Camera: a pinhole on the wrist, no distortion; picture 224 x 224 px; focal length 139.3 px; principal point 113.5 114.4 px. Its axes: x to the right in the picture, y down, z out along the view. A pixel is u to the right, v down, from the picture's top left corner.
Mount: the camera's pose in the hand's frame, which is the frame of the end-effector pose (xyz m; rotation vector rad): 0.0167 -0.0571 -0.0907 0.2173 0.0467 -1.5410
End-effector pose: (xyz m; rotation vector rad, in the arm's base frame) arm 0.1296 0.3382 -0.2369 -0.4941 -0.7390 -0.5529
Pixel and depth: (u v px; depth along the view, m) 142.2 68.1 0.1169
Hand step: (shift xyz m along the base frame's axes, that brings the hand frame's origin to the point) -0.0912 -0.0568 0.0078
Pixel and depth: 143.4 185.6 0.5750
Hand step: -0.2512 0.0117 0.5556
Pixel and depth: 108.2 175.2 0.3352
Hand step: -0.1092 0.0415 0.2785
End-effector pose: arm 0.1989 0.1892 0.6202 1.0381 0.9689 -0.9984
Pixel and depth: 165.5 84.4 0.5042
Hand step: -0.2957 -0.3876 0.1401
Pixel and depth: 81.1 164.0 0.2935
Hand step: 0.0188 -0.2349 -0.0425
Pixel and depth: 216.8 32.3 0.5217
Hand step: -0.5428 -0.3567 0.2717
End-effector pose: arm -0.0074 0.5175 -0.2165 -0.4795 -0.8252 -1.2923
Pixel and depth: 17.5 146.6 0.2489
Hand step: 0.0207 0.1264 0.1603
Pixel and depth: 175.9 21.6 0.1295
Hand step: -0.1414 0.0319 -0.0686
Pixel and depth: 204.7 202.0 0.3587
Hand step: -0.3862 -0.0388 0.2721
